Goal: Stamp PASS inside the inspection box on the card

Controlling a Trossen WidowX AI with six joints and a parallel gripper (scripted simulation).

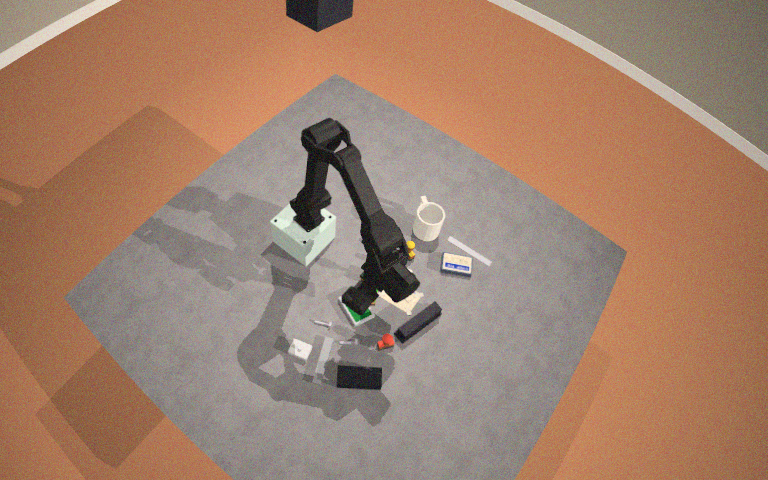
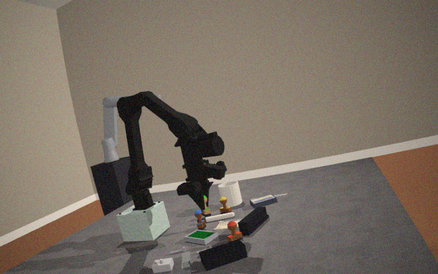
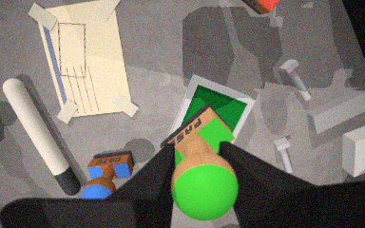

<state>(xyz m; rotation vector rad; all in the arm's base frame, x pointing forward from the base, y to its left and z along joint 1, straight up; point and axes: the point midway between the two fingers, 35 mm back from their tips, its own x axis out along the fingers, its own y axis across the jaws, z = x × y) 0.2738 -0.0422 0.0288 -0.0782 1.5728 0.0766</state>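
Right now my gripper tip is 9 cm above the ink pad, 3 cm past it and 2 cm to the left of it. The rest, counted from my gripper tip: green-knobbed stamp: right at my gripper tip; red-knobbed stamp: 10 cm ahead, 8 cm below, 4 cm to the right; blue-knobbed stamp: 7 cm to the left, 7 cm below, 7 cm behind.
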